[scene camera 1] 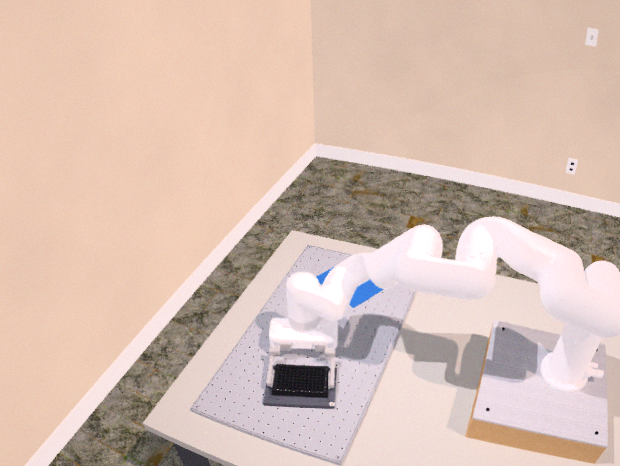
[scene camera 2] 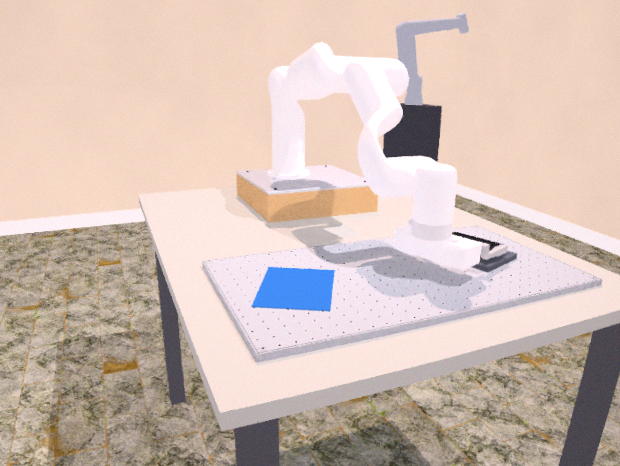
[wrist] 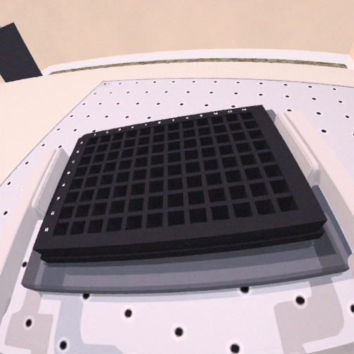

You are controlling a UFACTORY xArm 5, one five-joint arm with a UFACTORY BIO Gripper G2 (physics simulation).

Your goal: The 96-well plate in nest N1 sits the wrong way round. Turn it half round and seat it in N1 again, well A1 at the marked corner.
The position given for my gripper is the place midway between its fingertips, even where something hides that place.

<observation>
In view: my gripper point(scene camera 2: 474, 240), a black 96-well plate point(scene camera 1: 292, 380) and a dark grey nest N1 point(wrist: 247, 267).
The black 96-well plate also shows in the wrist view point(wrist: 225, 180). My gripper also shows in scene camera 1 point(scene camera 1: 300, 386) and in the wrist view point(wrist: 166, 139).
</observation>
